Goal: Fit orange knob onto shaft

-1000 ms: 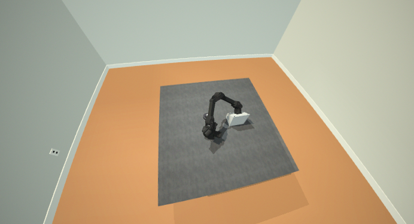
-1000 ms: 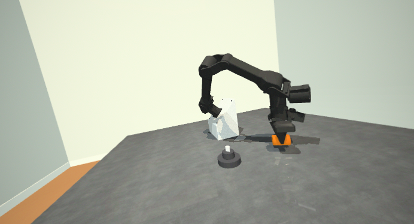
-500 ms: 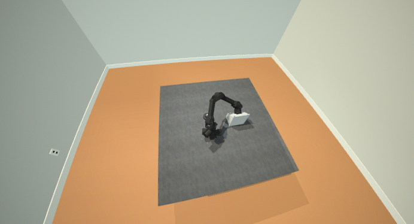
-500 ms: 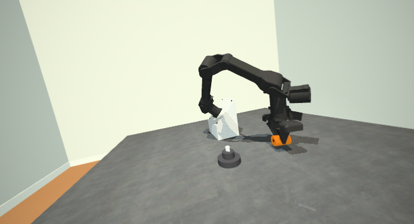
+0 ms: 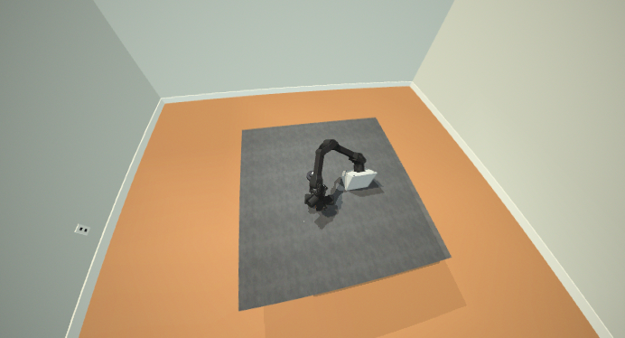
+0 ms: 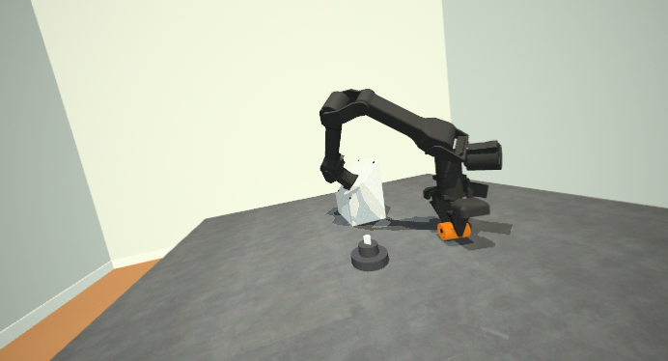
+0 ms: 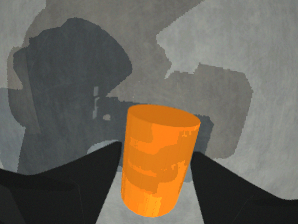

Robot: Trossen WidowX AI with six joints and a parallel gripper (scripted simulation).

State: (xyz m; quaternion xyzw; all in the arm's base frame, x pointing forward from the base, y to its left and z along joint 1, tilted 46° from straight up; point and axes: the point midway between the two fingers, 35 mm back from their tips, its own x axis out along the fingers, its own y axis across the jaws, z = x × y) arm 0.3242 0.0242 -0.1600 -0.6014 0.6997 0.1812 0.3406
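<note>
Now: gripper tip 1 cm to the right of the orange knob and 1 cm below it. From my gripper tip the other things lie so: round pedestal: 1 cm behind, 23 cm to the right, 2 cm above.
</note>
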